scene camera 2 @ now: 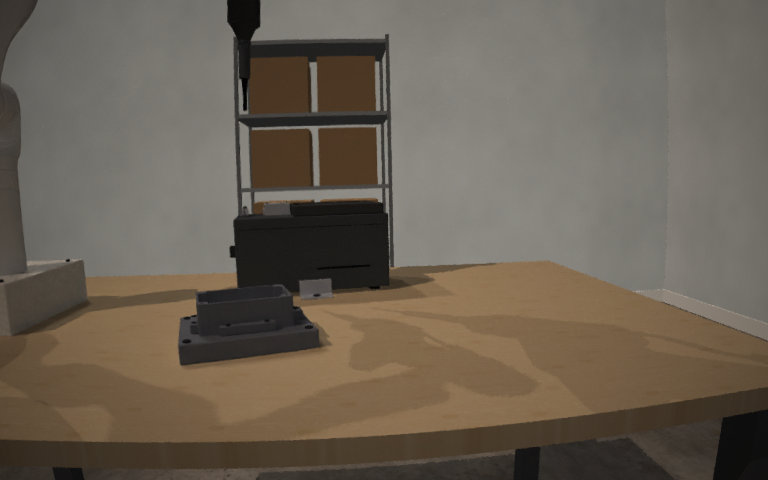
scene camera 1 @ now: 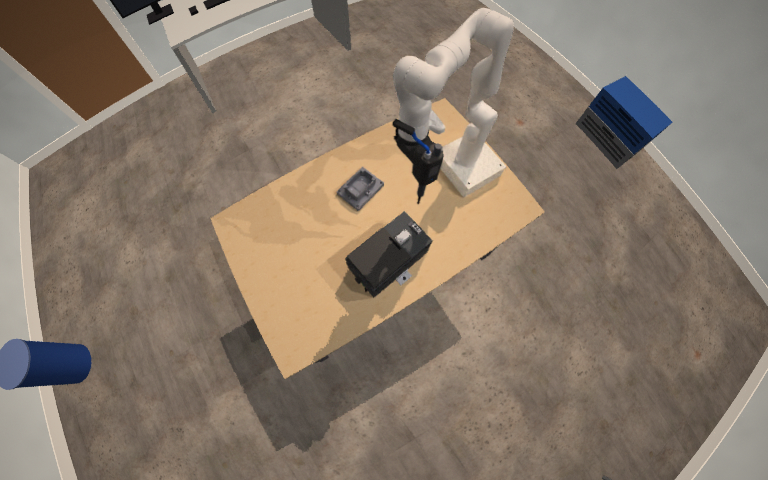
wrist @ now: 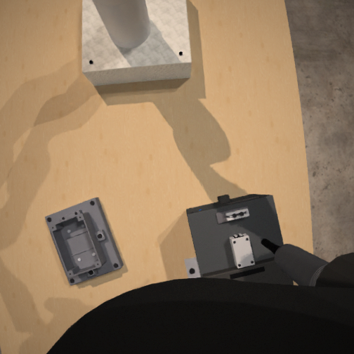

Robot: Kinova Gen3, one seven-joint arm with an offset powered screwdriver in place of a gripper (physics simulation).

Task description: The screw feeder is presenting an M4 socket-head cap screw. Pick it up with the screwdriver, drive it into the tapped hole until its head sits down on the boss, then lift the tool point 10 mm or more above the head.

same spot on black screw feeder: (wrist: 210, 239) = (scene camera 2: 260, 217)
